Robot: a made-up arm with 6 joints.
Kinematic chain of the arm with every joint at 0, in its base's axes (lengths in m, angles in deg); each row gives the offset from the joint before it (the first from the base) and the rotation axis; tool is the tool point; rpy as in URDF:
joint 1: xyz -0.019 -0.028 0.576 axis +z
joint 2: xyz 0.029 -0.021 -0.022 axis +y
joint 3: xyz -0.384 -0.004 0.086 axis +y
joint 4: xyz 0.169 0.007 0.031 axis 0.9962 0 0.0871
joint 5: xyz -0.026 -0.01 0 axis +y
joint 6: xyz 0.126 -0.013 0.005 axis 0.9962 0 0.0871
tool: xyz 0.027 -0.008 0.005 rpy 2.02 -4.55 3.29
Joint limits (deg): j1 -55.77..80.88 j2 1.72..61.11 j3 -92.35..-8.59 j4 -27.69..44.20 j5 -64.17..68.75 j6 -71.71..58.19
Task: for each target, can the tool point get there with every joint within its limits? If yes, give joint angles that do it. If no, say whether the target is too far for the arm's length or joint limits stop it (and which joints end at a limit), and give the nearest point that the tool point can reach.
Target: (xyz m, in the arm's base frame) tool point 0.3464 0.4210 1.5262
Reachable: no: too far | nearest point 0.0776 0.0847 1.1364 | short by 0.581 m
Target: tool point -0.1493 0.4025 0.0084
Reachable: no: joint limits stop it (at a limit: joint 1, joint 2, joint 3, joint 5, joint 6) | nearest point -0.0839 0.0972 0.5659 | short by 0.639 m
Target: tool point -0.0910 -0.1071 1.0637
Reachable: yes | joints -0.93 33.14 -65.29 25.16 -31.90 -1.75
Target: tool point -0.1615 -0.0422 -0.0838
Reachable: no: joint limits stop it (at a limit: joint 2, joint 3, joint 5, joint 6) | nearest point -0.1587 -0.0419 0.5618 | short by 0.646 m
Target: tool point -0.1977 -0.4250 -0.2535
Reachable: no: too far | nearest point -0.0775 -0.1580 0.5624 | short by 0.867 m
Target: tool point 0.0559 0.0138 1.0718
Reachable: yes | joints 69.43 48.27 -57.21 4.20 -40.33 -13.71
